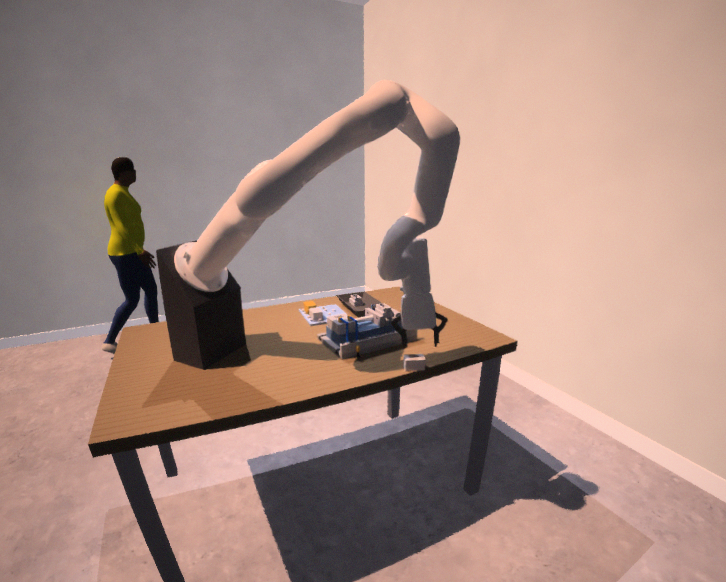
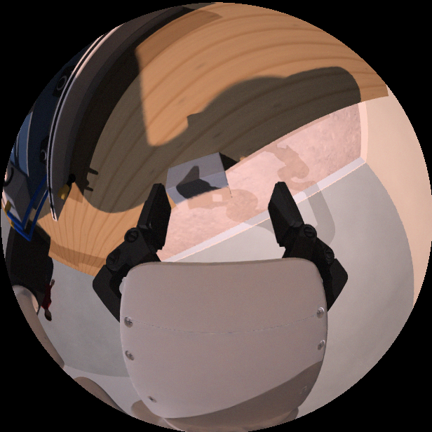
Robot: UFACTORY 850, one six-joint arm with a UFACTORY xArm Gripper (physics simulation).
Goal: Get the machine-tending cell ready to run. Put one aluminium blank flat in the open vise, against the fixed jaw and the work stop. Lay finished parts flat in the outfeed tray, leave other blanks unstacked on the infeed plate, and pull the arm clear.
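My gripper [image 1: 420, 344] [image 2: 219, 193] is open and empty, pointing down above the table's front edge area, beside the vise. A plain grey block [image 1: 414, 362] [image 2: 200, 172], which looks like an aluminium blank, rests on the table near that edge, below and slightly off the fingers. The blue and grey vise [image 1: 369, 340] [image 2: 36, 130] stands beside it; its jaw opening and work stop are not clear. Behind it, a pale blue plate [image 1: 335, 310] bears a light block [image 1: 315, 314] and an orange item [image 1: 310, 305]. A dark tray [image 1: 344, 297] holds a light stepped part [image 1: 356, 301].
The wooden table [image 1: 266, 381] [image 2: 300, 45] ends close past the grey block. The black robot pedestal [image 1: 206, 327] stands at the table's left. Blue hoops [image 1: 347, 329] rise on the vise. A person [image 1: 124, 224] in a yellow top is behind the table at the left.
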